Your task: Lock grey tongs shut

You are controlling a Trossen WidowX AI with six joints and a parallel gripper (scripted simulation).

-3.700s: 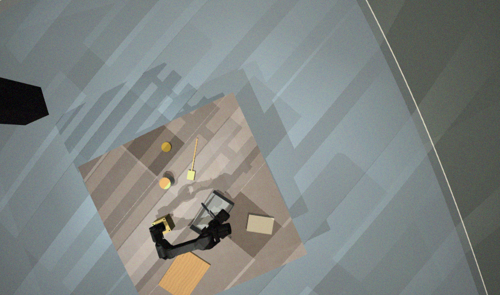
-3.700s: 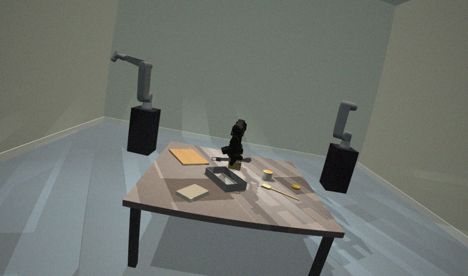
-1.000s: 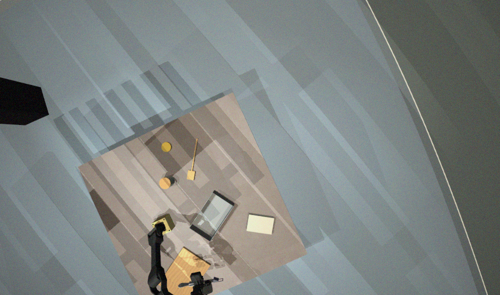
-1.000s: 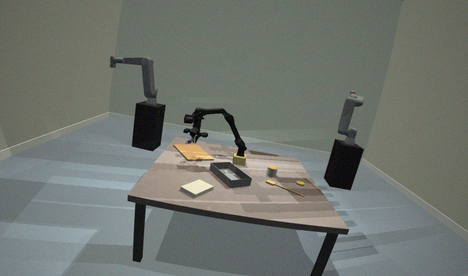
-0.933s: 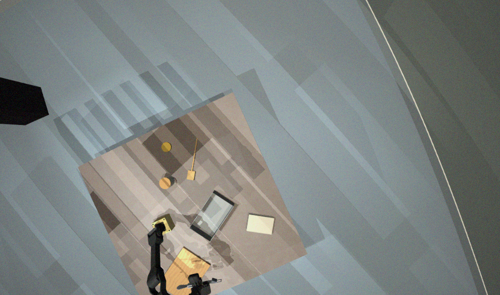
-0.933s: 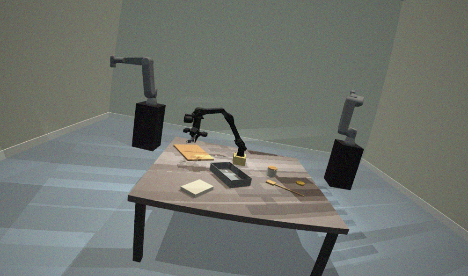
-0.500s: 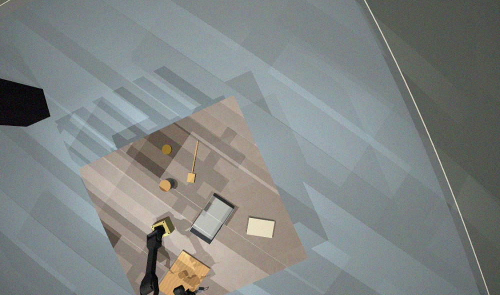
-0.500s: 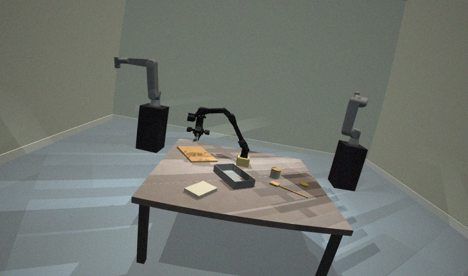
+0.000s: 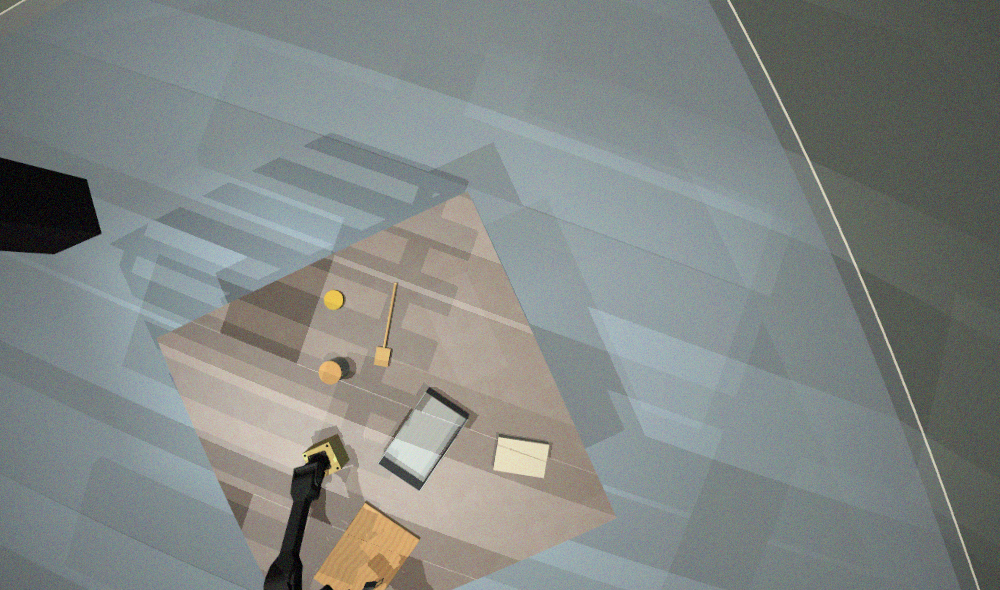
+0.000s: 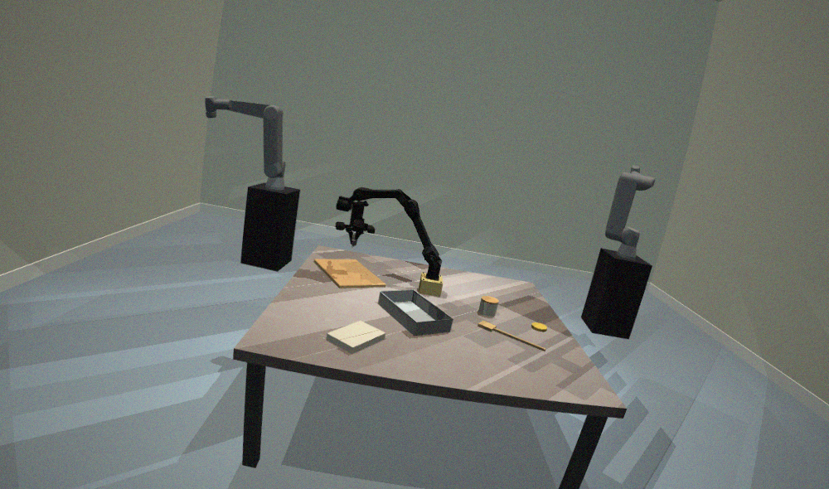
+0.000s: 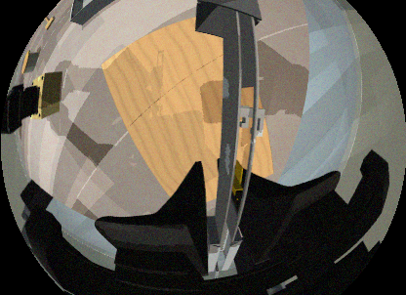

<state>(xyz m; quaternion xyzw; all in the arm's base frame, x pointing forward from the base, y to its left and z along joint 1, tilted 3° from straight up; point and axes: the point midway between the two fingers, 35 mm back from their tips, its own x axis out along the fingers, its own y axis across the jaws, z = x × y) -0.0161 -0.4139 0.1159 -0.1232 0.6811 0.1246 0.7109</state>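
My gripper tip is 150 mm above the wooden board. The rest, counted from my gripper tip: cream block: 660 mm ahead, 180 mm to the left, 140 mm below; then yellow disc: 930 mm to the left, 220 mm ahead, 150 mm below; then roasting tin: 370 mm ahead, 360 mm to the left, 130 mm below.
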